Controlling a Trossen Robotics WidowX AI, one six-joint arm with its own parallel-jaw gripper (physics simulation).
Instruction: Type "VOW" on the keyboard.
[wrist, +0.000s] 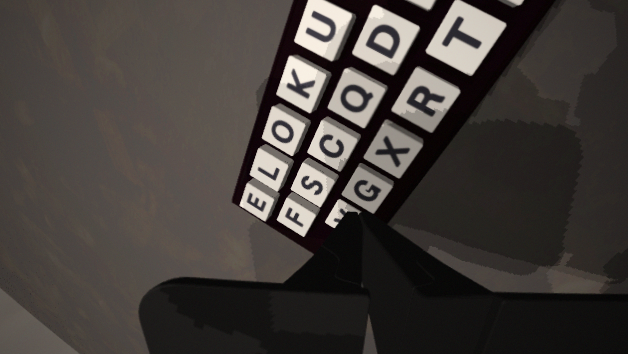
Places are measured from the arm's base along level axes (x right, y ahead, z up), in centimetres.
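Where they show: gripper, fingertip midpoint: (356, 223).
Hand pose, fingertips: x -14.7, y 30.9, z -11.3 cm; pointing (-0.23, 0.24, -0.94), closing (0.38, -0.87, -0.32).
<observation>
Things, the pixels of their top centre, and the offset from my fingertips. "*": a spot on its surface instead. Level surfaces: height alone.
- dark keyboard, surface spot: (317, 244) * dx -2.2, dy +0.8, dz -0.1 cm
- V key, top centre: (346, 220) dx -0.2, dy +0.4, dz -0.1 cm
- G key, top centre: (365, 191) dx +1.5, dy +0.4, dz +0.2 cm
- F key, top centre: (295, 217) dx -1.1, dy +2.1, dz +0.4 cm
- O key, top centre: (282, 131) dx +1.9, dy +4.0, dz +0.4 cm
- E key, top centre: (256, 202) dx -1.6, dy +3.9, dz +0.4 cm
- S key, top centre: (311, 185) dx +0.6, dy +2.2, dz +0.4 cm
- X key, top centre: (391, 151) dx +3.3, dy +0.5, dz +0.4 cm
- brownish table top, surface height: dz -1.2 cm
The dark keyboard (317, 244) runs from the top right down to the centre, with white letter keys in three visible columns. The V key (338, 215) is at its lower end, partly hidden behind my fingertips. My gripper (356, 223) is shut and empty, its tips overlapping the V key in view; I cannot tell whether they touch it. The G key (368, 190) is just up and right of the tips, and the F key (298, 215) is to their left. The O key (285, 130) is in the left column between L and K. No W key shows in this view.
The E key (258, 201), S key (314, 184) and X key (393, 150) stand close around the tips. The brownish table top (125, 150) extends left of the keyboard. Dark shadows lie to the right. A table edge shows at the bottom left.
</observation>
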